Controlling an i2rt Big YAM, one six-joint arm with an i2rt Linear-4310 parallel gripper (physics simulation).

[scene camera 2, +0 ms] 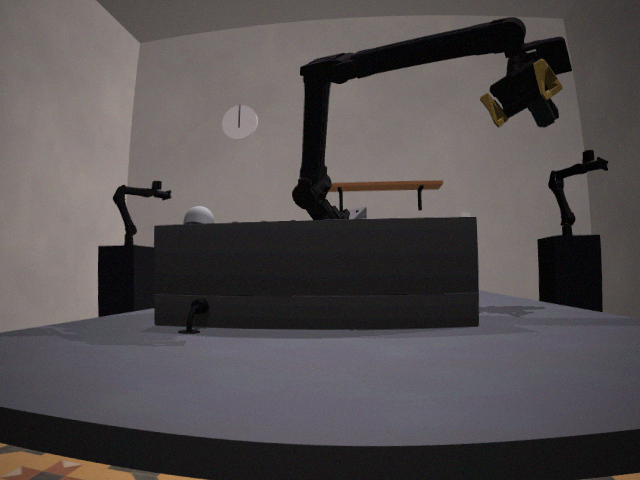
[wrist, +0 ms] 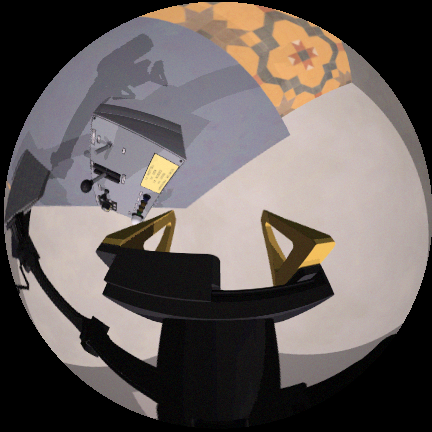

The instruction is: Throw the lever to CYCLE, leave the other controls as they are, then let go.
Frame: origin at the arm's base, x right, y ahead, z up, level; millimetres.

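Where they show: gripper, fingertip midpoint: (scene camera 2: 519,111) (wrist: 217,214).
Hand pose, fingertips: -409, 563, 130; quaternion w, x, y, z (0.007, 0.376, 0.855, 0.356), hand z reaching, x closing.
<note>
Each offset is from my fingertips to the top centre of the thing, as dx, dy, dz. "spot": to the spot under its first point. Level surfaces: height alone.
The grey control panel @(dz -228) (wrist: 134,162) shows at the upper left of the wrist view. A lever with a black ball knob @(+308, -176, -182) (wrist: 86,186) comes out of a dark slot and leans to the left. Its position labels are too small to read, so I cannot tell which one marks CYCLE. Other controls are a metal handle @(spot: +182, -133, -237) (wrist: 103,148), a small black control @(+544, -105, -221) (wrist: 106,201) and a row of coloured parts @(spot: +375, +41, -183) (wrist: 143,204). My gripper (scene camera 2: 522,103) (wrist: 217,214) is open and empty, high up and well away from the panel. The lever does not show in scene camera 2.
The dark console body (scene camera 2: 315,258) stands on the blue-grey table @(dz -347) (scene camera 2: 320,382). A white dome @(spot: +533, +68, -168) (scene camera 2: 199,214) shows above its top edge. A yellow label @(spot: +191, +37, -198) (wrist: 160,173) is on the panel. A small black bent fixture @(spot: +511, +136, -323) (scene camera 2: 192,315) stands before the console. Two smaller arms (scene camera 2: 124,206) (scene camera 2: 560,191) stand on pedestals.
</note>
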